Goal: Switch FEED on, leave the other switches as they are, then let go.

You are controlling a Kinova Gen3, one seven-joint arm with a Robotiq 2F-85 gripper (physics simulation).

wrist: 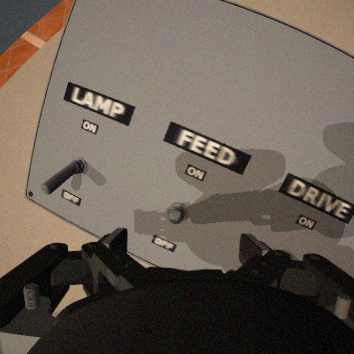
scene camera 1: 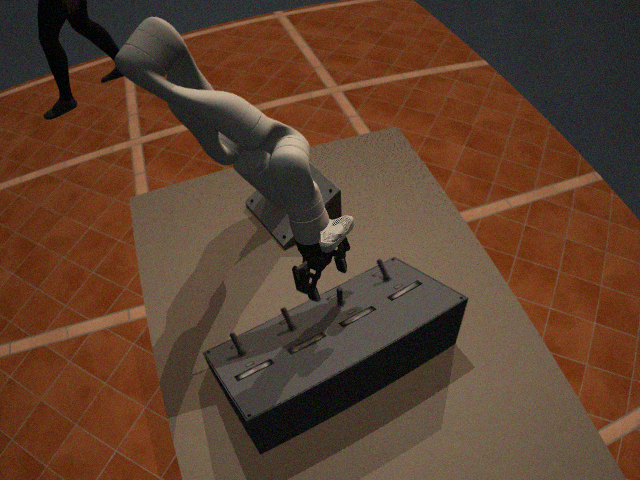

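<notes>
My gripper is open and empty, above the back edge of the grey switch panel. The FEED lever is seen nearly end-on in the wrist view, between its ON label and OFF label. It lies sideways between the two fingers but beyond their tips, apart from them. In the scene view it leans differently from the other levers; its exact setting is hard to tell. The LAMP lever leans toward its OFF side.
The DRIVE lever and a fourth lever stand left of FEED in the scene view. The DRIVE label shows at the wrist view's right. The robot's base block is behind the panel. The arm's shadow crosses the panel.
</notes>
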